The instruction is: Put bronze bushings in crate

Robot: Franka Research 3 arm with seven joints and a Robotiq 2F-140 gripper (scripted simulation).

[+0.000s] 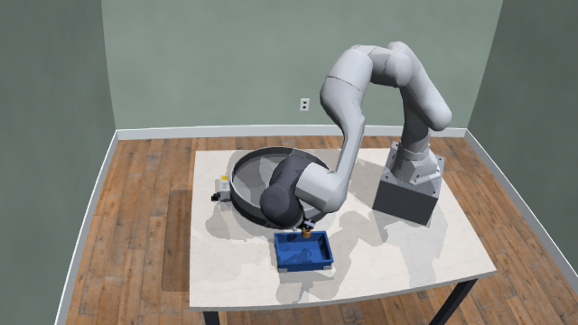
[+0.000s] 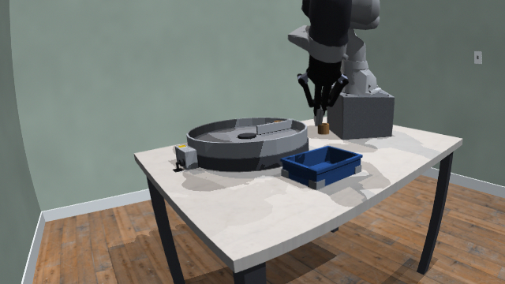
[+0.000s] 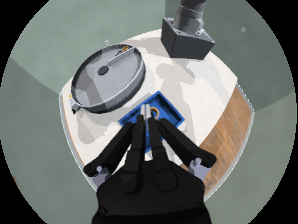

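My gripper is now 20 mm past the blue crate and 140 mm above it.
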